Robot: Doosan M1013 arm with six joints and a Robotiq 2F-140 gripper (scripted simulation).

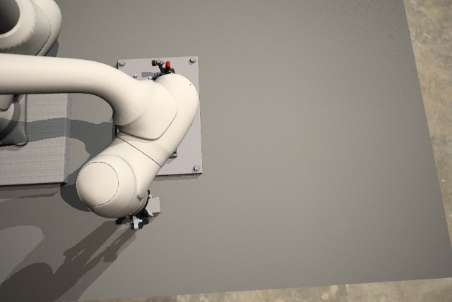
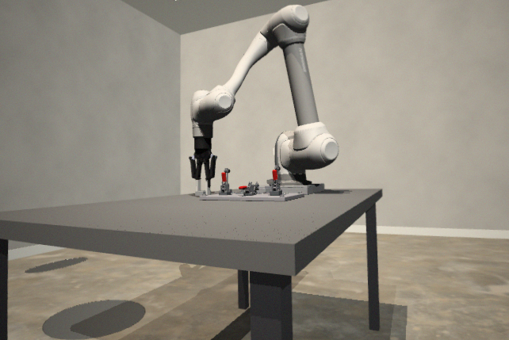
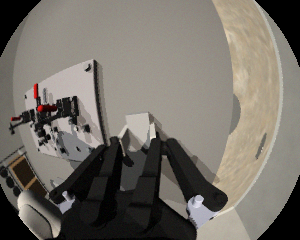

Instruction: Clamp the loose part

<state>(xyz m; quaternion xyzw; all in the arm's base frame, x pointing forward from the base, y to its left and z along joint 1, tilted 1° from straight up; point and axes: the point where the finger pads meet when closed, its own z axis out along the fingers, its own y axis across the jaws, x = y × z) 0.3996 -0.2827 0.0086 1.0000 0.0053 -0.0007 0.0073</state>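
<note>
My hand is 70 mm short of the toggle clamp, 140 mm to the right of it and 20 mm below it. The rest, counted from my hand: light grey fixture plate 40 mm ahead, 260 mm to the left, 30 mm below; then flat grey part 30 mm below.
</note>
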